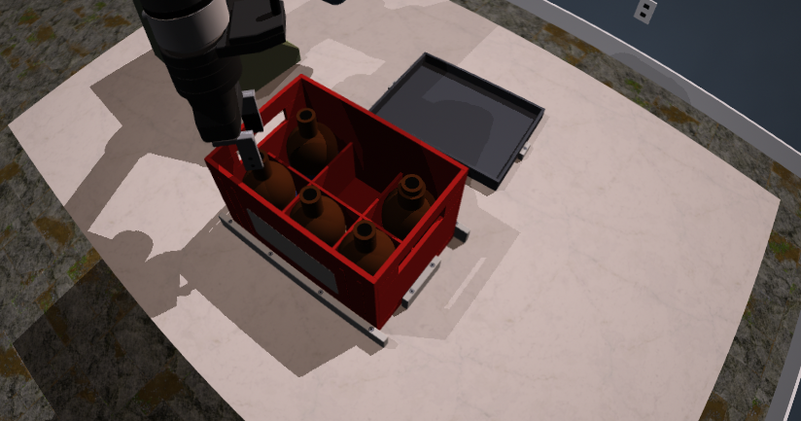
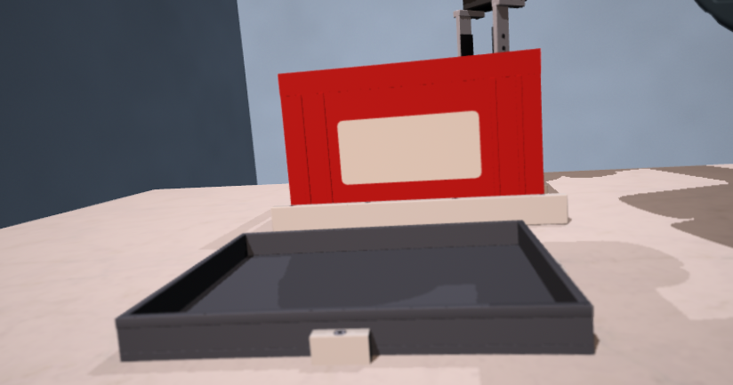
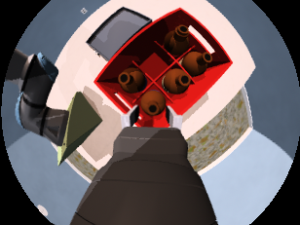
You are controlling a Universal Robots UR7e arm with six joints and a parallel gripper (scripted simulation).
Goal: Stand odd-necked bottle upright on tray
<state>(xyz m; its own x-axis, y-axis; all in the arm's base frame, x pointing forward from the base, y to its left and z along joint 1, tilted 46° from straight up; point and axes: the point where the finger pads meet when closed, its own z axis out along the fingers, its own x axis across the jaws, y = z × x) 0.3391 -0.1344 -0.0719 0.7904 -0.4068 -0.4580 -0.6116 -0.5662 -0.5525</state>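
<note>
The red crate is 11 cm below my hand, 8 cm ahead of it and 5 cm to the left of it. The rest, counted from my hand: bottle (17 cm ahead, 11 cm to the left, 11 cm below); then dark grey tray (34 cm to the left, 19 cm below, 6 cm ahead).
</note>
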